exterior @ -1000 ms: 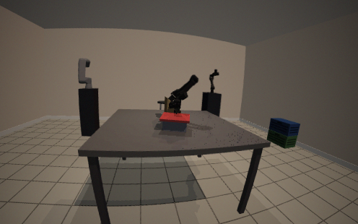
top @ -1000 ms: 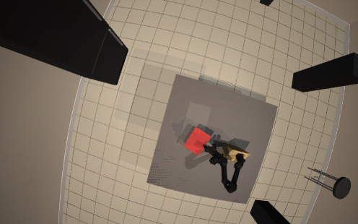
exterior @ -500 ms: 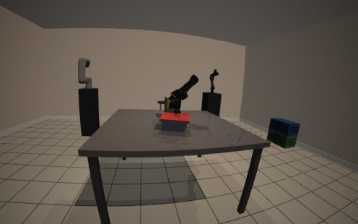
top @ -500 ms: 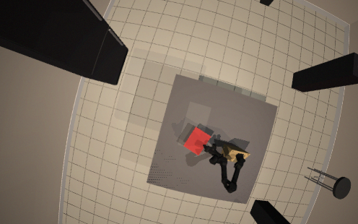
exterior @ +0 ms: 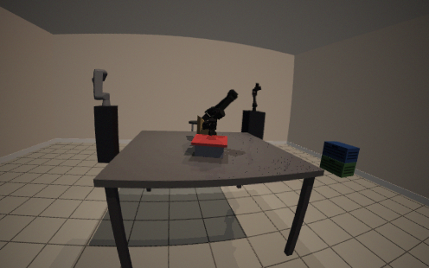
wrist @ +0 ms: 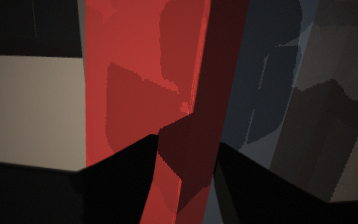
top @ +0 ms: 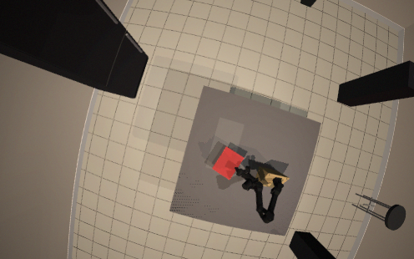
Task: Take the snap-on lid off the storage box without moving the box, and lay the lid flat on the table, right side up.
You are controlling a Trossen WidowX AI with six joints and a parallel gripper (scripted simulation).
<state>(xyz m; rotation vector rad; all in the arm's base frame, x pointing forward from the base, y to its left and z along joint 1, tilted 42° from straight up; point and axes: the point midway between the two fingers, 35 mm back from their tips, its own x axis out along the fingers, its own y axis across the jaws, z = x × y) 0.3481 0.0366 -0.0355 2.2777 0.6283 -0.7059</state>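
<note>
My gripper tip is 7 cm short of the red lid and 2 cm to the left of it. From my gripper tip the other things lie so: storage box: 7 cm ahead, 2 cm to the right, 6 cm below.
</note>
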